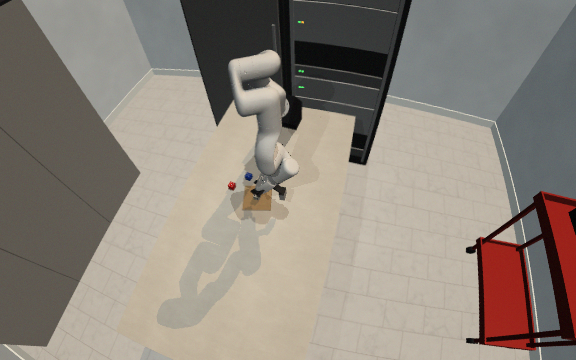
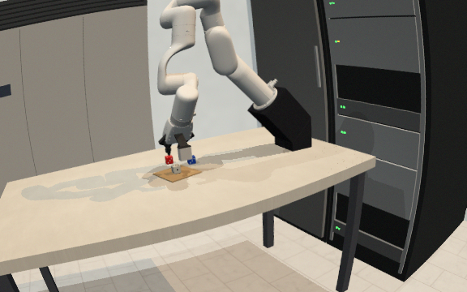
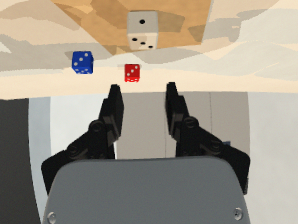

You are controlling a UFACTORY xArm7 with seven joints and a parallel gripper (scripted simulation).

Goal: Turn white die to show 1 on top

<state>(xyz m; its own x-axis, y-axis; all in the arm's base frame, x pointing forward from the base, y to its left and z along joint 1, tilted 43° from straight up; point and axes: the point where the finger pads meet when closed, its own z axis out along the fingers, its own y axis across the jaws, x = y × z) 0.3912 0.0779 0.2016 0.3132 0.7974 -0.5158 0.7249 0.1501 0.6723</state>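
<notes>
Now: hand 8 cm above the white die and 1 cm to the left of it. From my hand the other things lie so: red die 16 cm to the right, 9 cm below; blue die 11 cm to the right, 9 cm below, 8 cm behind; brown mat 10 cm below, 1 cm to the right.
</notes>
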